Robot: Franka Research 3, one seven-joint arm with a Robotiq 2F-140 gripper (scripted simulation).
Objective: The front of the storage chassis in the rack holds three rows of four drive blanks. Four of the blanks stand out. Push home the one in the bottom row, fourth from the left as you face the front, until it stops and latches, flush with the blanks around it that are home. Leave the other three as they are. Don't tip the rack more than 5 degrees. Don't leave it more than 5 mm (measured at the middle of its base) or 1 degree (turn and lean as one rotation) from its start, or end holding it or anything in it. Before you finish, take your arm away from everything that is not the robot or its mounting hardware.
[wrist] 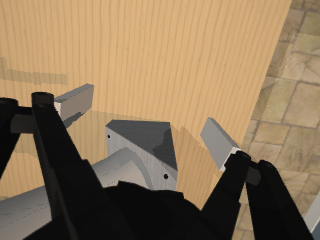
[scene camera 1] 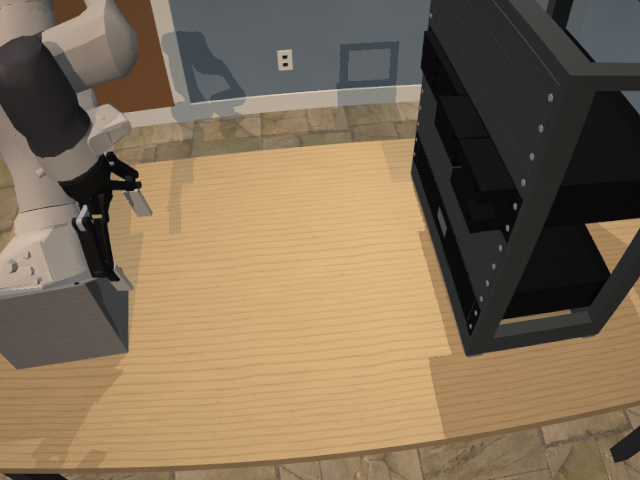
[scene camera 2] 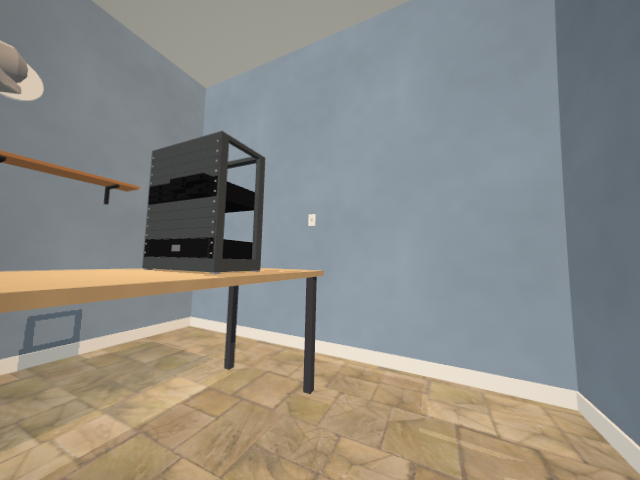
Labels:
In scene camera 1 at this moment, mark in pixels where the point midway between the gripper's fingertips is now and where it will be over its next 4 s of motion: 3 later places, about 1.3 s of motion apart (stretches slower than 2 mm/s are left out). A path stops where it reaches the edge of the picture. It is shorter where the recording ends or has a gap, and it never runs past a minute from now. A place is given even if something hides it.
My gripper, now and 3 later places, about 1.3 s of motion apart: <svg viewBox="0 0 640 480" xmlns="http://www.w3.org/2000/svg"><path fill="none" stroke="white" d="M135 249L148 241L194 192L237 120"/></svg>

